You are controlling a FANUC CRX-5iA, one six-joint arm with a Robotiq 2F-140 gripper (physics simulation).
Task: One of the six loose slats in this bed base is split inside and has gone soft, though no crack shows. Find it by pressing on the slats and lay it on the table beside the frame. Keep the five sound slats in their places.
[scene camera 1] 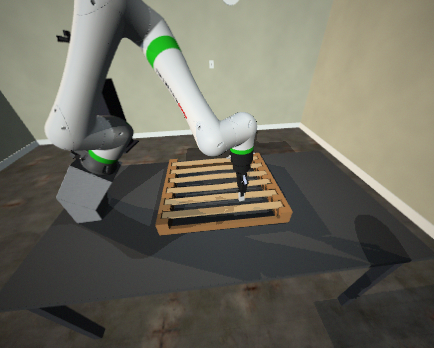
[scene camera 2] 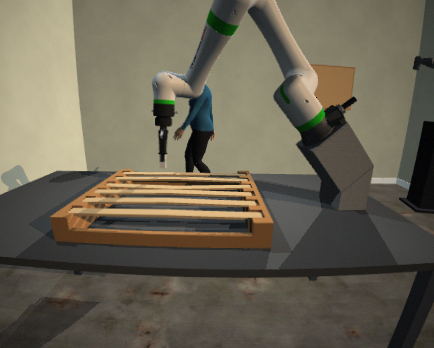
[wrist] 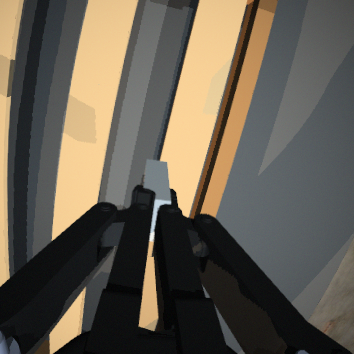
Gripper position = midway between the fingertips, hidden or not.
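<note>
There is a slat (scene camera 1: 268, 205) that I can see, and a slat (scene camera 2: 76, 211). A slat (wrist: 103, 39) is visible to me too, and so is my gripper (wrist: 154, 176).
</note>
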